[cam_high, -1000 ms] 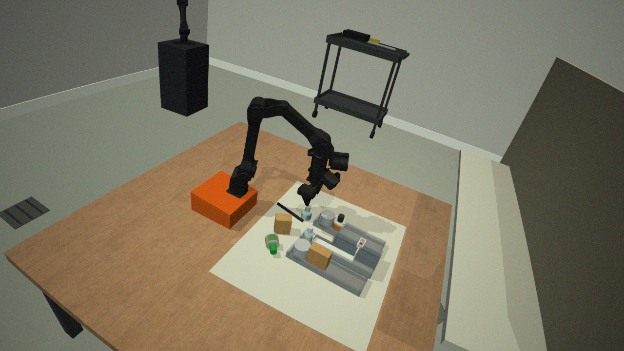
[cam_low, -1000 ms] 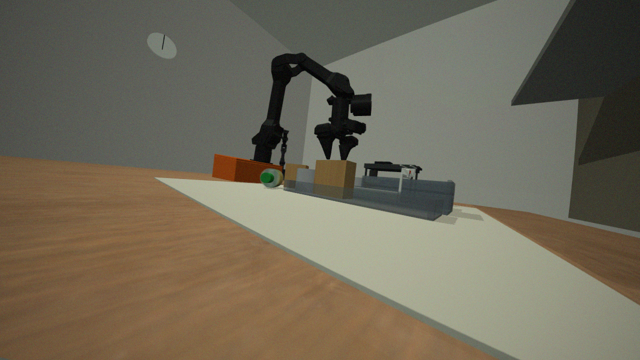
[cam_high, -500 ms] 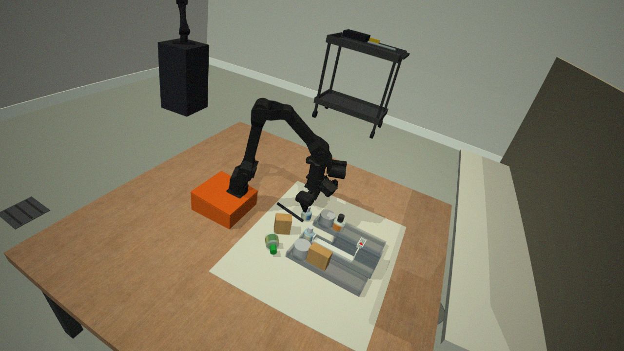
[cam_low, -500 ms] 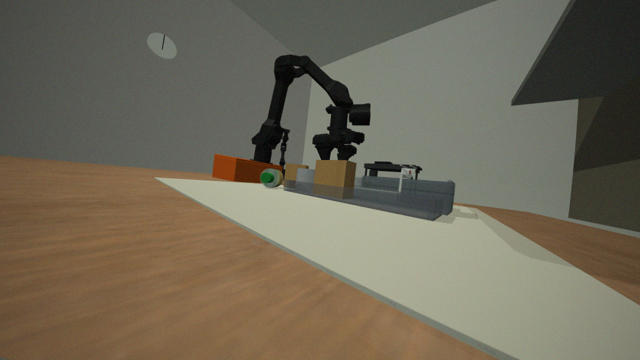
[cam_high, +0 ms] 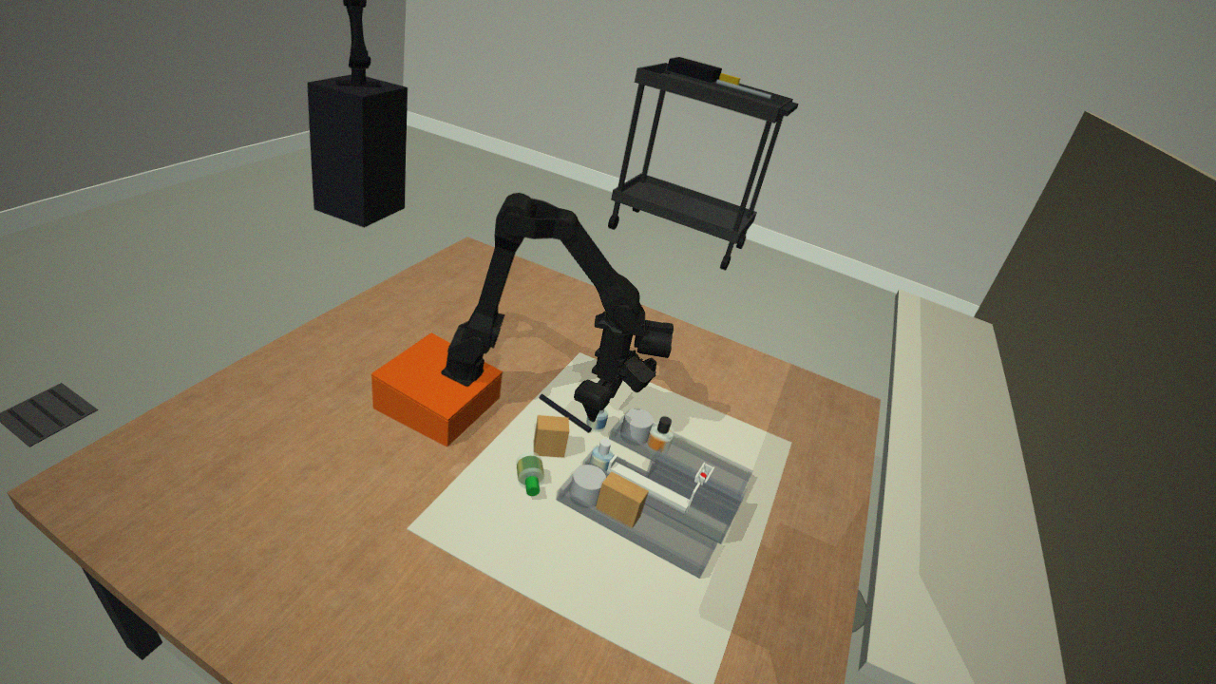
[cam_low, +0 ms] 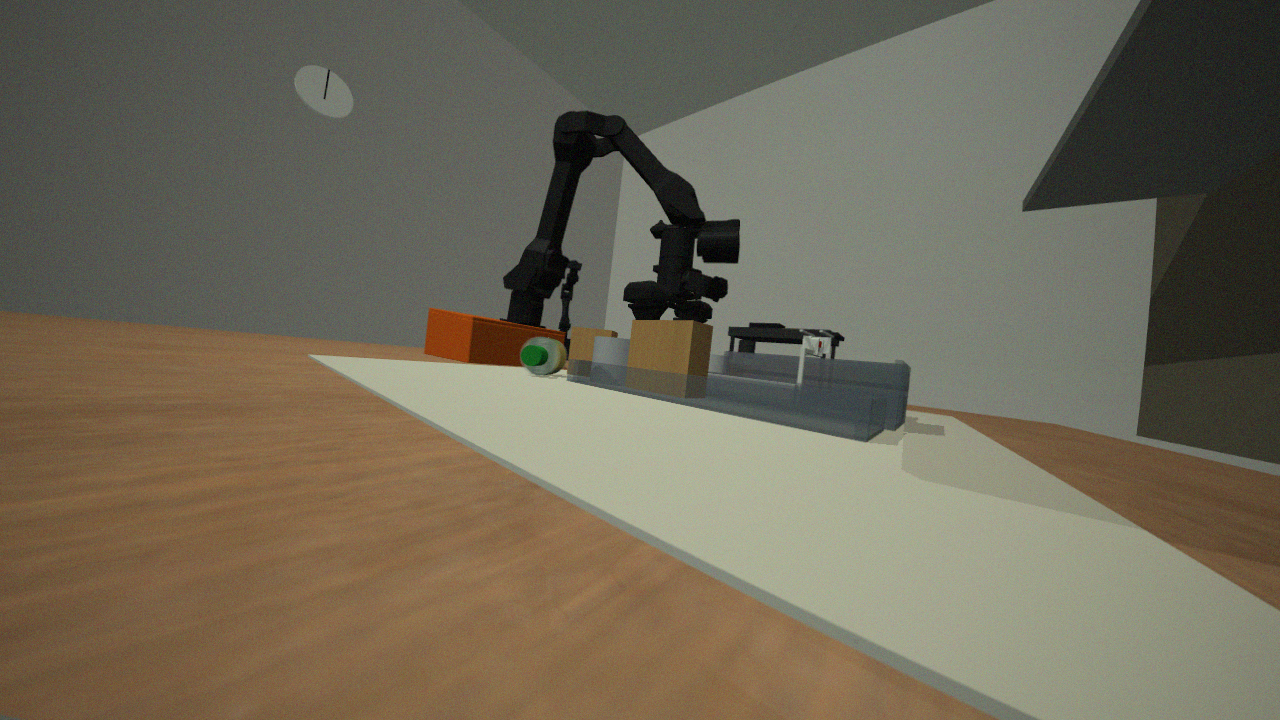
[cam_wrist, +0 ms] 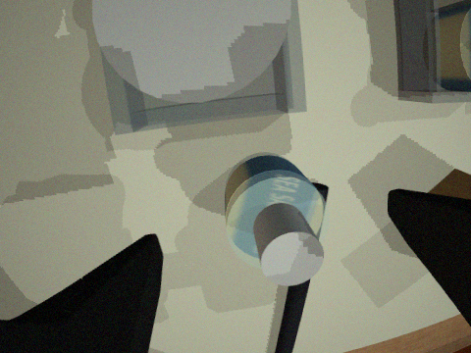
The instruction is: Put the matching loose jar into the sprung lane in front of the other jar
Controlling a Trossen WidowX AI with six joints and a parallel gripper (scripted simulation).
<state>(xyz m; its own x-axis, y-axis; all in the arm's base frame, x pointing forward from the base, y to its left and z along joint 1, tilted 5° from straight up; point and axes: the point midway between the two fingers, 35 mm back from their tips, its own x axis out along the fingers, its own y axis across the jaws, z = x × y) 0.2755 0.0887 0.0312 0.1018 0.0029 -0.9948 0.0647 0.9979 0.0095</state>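
Now: gripper tip 7 cm past the thin black stick, 1 cm to the left of it and 4 cm above it. Round my gripper tip: white mat 11 cm ahead, 11 cm to the right, 5 cm below; white pusher plate 16 cm ahead, 10 cm to the right; grey lane rack 20 cm ahead, 11 cm to the right, 3 cm below.
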